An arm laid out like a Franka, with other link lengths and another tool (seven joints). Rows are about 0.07 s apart.
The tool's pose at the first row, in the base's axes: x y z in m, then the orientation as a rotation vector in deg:
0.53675, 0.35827, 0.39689, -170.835, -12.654, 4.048
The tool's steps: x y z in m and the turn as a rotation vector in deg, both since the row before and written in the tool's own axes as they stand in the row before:
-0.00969, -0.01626, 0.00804, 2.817, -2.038, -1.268
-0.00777, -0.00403, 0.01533, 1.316, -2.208, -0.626
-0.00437, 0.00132, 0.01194, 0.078, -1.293, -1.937
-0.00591, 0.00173, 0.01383, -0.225, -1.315, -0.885
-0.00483, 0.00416, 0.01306, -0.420, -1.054, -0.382
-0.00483, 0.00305, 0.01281, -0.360, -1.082, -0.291
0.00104, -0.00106, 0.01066, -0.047, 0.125, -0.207
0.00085, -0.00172, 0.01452, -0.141, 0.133, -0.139
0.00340, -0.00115, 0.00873, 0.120, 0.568, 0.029
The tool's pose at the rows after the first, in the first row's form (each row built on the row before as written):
0.52439, 0.37389, 0.39179, -167.891, -14.468, 7.152
0.51457, 0.37929, 0.37815, -166.474, -15.532, 10.399
0.50884, 0.37960, 0.36673, -165.985, -18.535, 11.972
0.50121, 0.37934, 0.35366, -165.980, -20.081, 13.718
0.49506, 0.37667, 0.34077, -166.271, -20.903, 15.149
0.48856, 0.37481, 0.32848, -166.511, -21.586, 16.648
0.48698, 0.37789, 0.31829, -166.505, -21.877, 16.428
0.48425, 0.38219, 0.30456, -166.609, -22.092, 16.197
0.48534, 0.38566, 0.29585, -166.515, -21.930, 15.383

